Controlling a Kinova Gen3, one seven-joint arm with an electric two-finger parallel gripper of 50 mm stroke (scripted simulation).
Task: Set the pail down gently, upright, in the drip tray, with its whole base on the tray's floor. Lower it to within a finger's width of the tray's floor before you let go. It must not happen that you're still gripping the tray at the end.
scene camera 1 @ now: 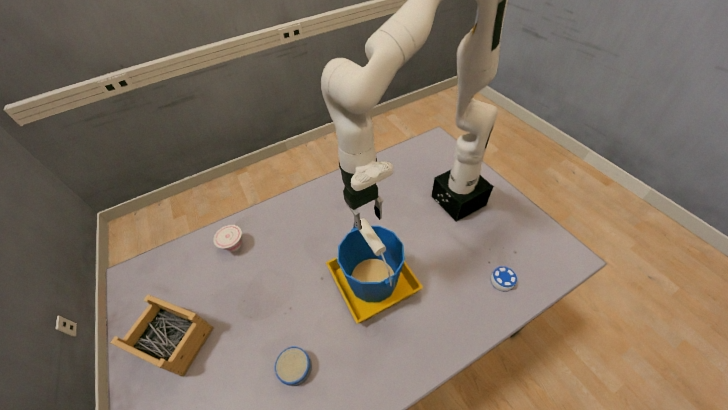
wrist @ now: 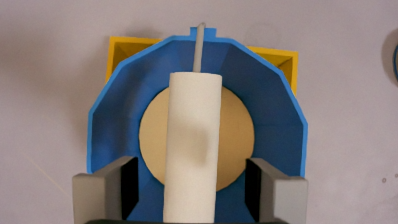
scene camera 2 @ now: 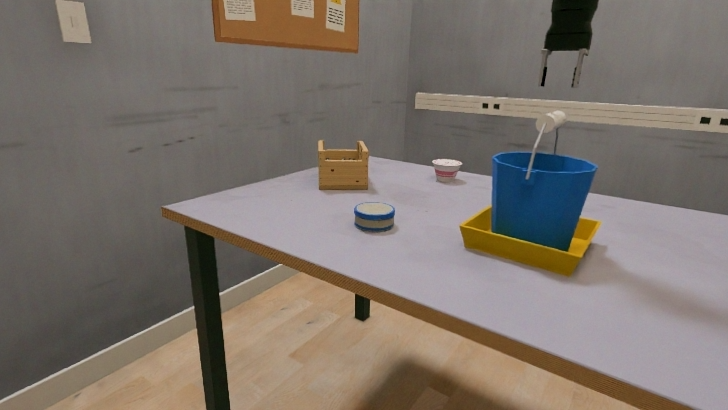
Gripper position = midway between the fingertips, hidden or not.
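Observation:
Gripper (scene camera 2: 557, 86), (scene camera 1: 368, 221), (wrist: 191, 180). Yellow drip tray (scene camera 2: 476, 232), (scene camera 1: 407, 284), (wrist: 120, 48). Blue pail (scene camera 2: 545, 209). Blue-rimmed round tin (scene camera 2: 375, 217).

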